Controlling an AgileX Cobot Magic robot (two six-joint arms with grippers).
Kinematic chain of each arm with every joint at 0, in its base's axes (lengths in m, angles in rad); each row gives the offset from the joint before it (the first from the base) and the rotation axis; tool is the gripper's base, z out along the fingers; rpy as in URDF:
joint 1: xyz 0 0 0.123 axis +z
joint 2: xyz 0 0 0 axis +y
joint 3: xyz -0.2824 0 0.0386 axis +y
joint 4: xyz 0.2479 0 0.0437 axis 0.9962 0 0.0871
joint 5: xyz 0 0 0 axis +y
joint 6: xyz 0.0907 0 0.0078 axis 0.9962 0 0.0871
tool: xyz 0 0 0 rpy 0 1.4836 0
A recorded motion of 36 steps. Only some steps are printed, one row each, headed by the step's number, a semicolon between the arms.
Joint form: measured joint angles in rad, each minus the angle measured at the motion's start. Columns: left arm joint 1, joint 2, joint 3, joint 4, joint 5, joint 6; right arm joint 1, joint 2, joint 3, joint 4, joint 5, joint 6.
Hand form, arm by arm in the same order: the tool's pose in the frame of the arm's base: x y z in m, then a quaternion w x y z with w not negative. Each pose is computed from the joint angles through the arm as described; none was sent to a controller.
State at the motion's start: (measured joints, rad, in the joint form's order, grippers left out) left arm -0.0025 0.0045 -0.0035 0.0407 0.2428 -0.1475; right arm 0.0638 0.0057 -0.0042 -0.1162 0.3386 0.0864
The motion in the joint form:
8: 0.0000 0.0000 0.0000 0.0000 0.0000 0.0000; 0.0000 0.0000 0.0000 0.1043 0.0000 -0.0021
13: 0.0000 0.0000 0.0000 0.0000 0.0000 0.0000; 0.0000 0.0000 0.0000 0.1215 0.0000 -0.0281
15: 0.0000 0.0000 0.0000 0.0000 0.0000 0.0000; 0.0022 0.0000 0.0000 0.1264 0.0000 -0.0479
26: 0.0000 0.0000 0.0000 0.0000 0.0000 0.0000; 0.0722 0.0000 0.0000 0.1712 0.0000 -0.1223
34: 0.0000 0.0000 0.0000 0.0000 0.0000 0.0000; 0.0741 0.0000 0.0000 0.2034 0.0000 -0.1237
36: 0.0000 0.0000 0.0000 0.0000 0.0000 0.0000; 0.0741 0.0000 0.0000 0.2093 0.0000 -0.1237
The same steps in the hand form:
8: 0.0556 0.0008 0.1920 0.64891 -0.04325 0.75895 -0.03216; 0.0538 0.0031 0.1836 0.61097 0.00488 0.79062 0.04031
13: 0.0556 0.0008 0.1920 0.64891 -0.04325 0.75895 -0.03216; 0.0538 0.0036 0.1836 0.61101 -0.00074 0.79064 0.03958
15: 0.0556 0.0008 0.1920 0.64891 -0.04325 0.75895 -0.03216; 0.0538 0.0039 0.1836 0.61122 -0.00811 0.79059 0.03626
26: 0.0556 0.0008 0.1920 0.64891 -0.04325 0.75895 -0.03216; 0.0532 0.0090 0.1837 0.61013 -0.05299 0.78870 0.05369
34: 0.0556 0.0008 0.1920 0.64891 -0.04325 0.75895 -0.03216; 0.0530 0.0100 0.1837 0.60909 -0.04556 0.78893 0.06733
36: 0.0556 0.0008 0.1920 0.64891 -0.04325 0.75895 -0.03216; 0.0530 0.0102 0.1838 0.60888 -0.04396 0.78896 0.06980

